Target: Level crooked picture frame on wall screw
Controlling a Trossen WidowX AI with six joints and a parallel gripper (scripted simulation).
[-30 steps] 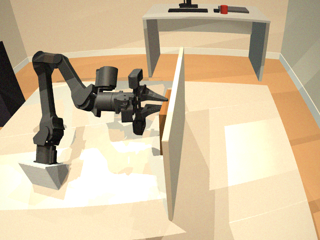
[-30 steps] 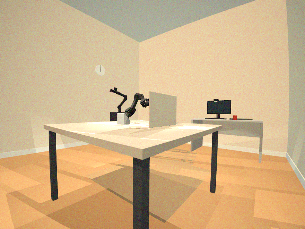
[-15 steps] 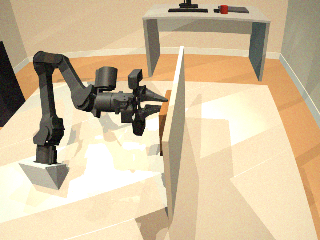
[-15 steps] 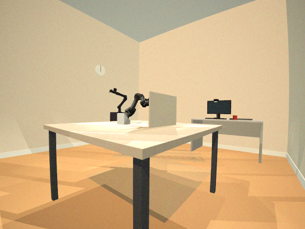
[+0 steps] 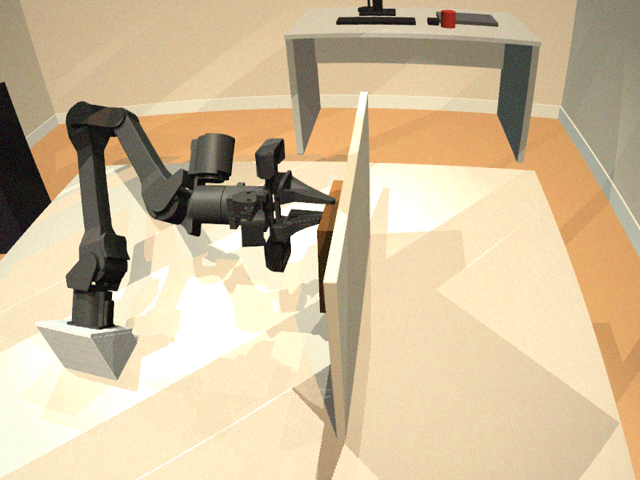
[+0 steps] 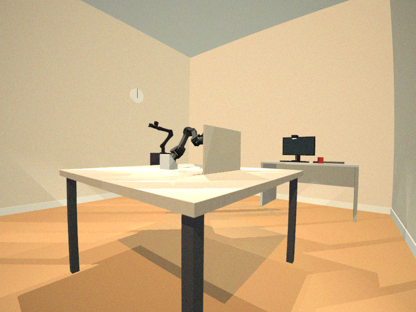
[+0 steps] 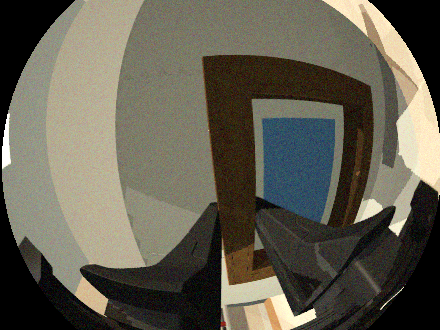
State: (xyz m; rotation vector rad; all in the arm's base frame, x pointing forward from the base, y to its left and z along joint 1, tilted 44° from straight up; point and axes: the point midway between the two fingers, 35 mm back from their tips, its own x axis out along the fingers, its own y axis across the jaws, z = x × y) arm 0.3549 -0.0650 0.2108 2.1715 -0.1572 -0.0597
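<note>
My gripper tip is 5 cm above the picture frame, 1 cm to the left of it and 1 cm short of it. The rest, counted from my gripper tip: wall panel (7 cm below, 2 cm ahead).
</note>
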